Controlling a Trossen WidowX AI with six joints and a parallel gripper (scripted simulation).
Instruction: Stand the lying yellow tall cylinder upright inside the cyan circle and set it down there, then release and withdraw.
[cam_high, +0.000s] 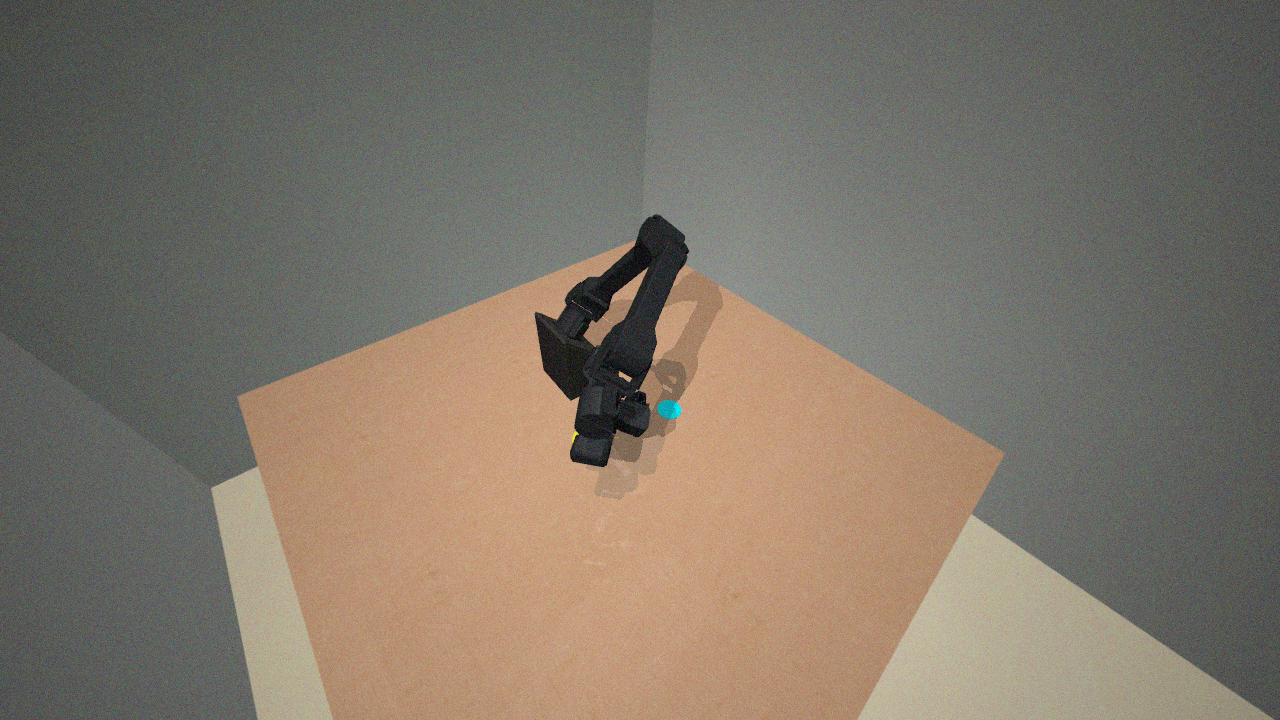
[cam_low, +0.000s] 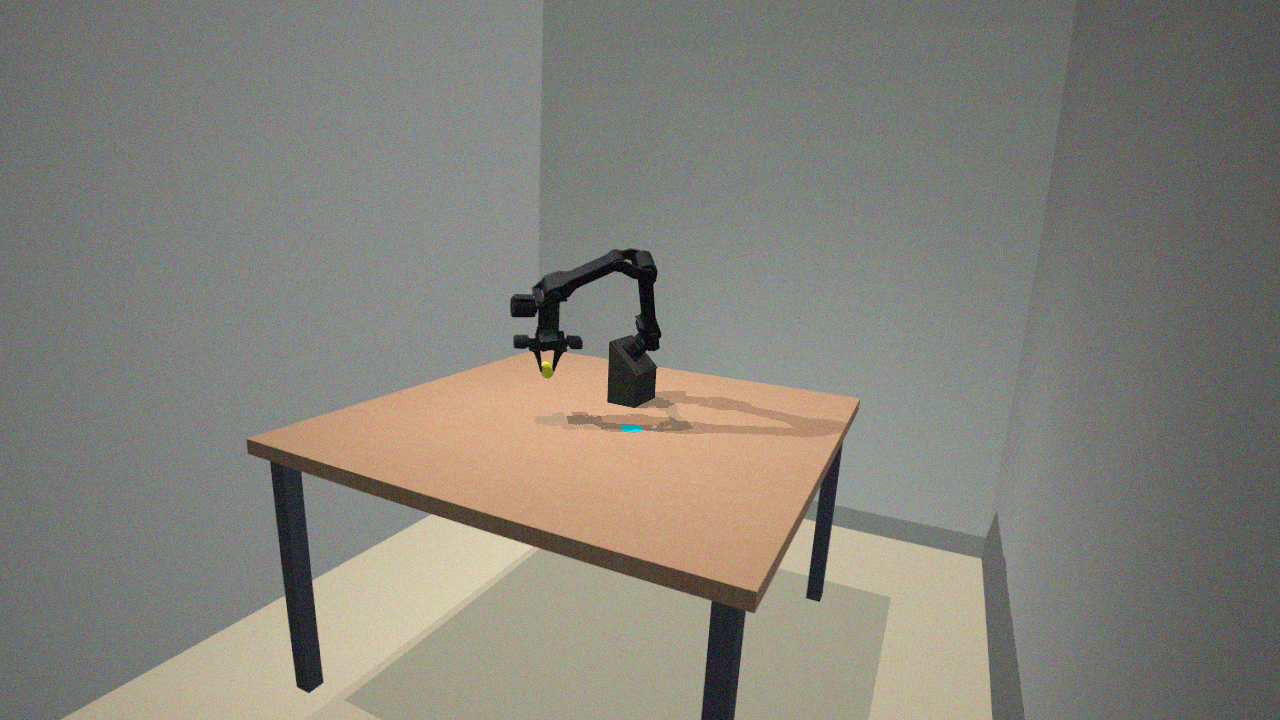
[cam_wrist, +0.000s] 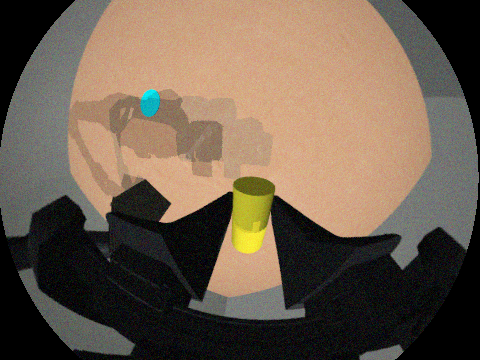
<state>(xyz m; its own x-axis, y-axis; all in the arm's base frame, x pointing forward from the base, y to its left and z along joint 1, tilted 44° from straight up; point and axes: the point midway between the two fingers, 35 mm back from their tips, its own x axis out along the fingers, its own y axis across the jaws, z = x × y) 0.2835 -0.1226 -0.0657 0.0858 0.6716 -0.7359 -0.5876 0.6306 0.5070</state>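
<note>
Right now the cyan circle is 250 mm to the left of my gripper tip, 130 mm below it and 40 mm behind it. Also, from my gripper tip: yellow tall cylinder (20 mm behind, 10 mm to the right).
</note>
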